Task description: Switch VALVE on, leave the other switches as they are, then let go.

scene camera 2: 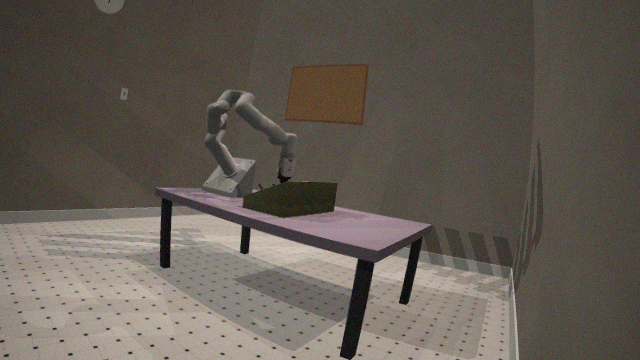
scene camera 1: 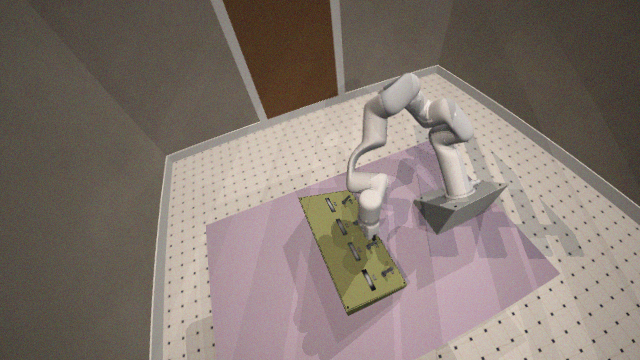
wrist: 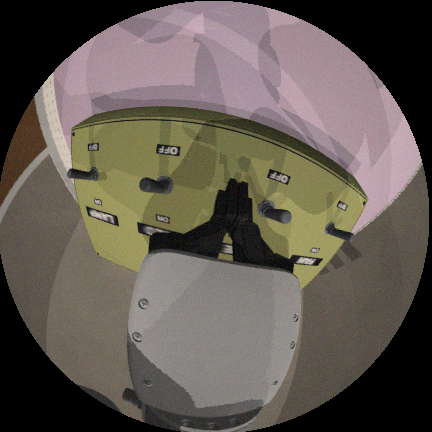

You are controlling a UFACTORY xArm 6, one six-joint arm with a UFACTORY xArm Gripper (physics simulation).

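Pixels of known places: gripper, fingertip midpoint: point(wrist: 233, 190); arm's base, link origin: point(scene camera 2: 231, 171) point(scene camera 1: 459, 193).
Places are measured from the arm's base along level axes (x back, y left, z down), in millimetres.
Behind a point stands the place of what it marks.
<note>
The olive switch panel point(scene camera 1: 345, 295) {x -595, y 255, z -14 mm} point(scene camera 2: 305, 200) {x -658, y -18, z 70 mm} point(wrist: 120, 200) {x -510, y -90, z 44 mm} lies on the table. The VALVE lever point(scene camera 1: 371, 245) {x -439, y 92, z 39 mm} point(wrist: 276, 213) {x -424, y 79, z 28 mm} is third from the LAMP end; it leans to the right in the wrist view, but whether it stands at OFF or ON is unclear. Its OFF label point(wrist: 278, 176) {x -413, y 83, z 73 mm} shows, while my fingers cover most of its name label point(wrist: 226, 248) {x -519, y 71, z 29 mm}. My gripper point(scene camera 1: 374, 238) {x -436, y 40, z 49 mm} point(scene camera 2: 284, 179) {x -436, y 40, z 49 mm} point(wrist: 233, 190) {x -436, y 40, z 49 mm} is shut and empty, low over the panel, between the FEED and VALVE levers in the wrist view. Contact with a lever cannot be made out.
The FEED lever point(wrist: 156, 185) {x -444, y -28, z 31 mm} and LAMP lever point(scene camera 1: 347, 200) {x -469, y -144, z 34 mm} point(wrist: 83, 174) {x -471, y -145, z 38 mm} are on one side of my fingers, and the FAN lever point(scene camera 1: 387, 271) {x -418, y 207, z 34 mm} point(wrist: 340, 232) {x -412, y 199, z 36 mm} is beyond VALVE. The grey arm base point(scene camera 1: 435, 215) {x -126, y 43, z 50 mm} point(scene camera 2: 245, 175) {x -129, y 17, z 11 mm} stands on the pink table point(scene camera 1: 250, 280) {x -990, y 69, z 146 mm} point(scene camera 2: 375, 235) {x -1088, y -50, z 147 mm}.
</note>
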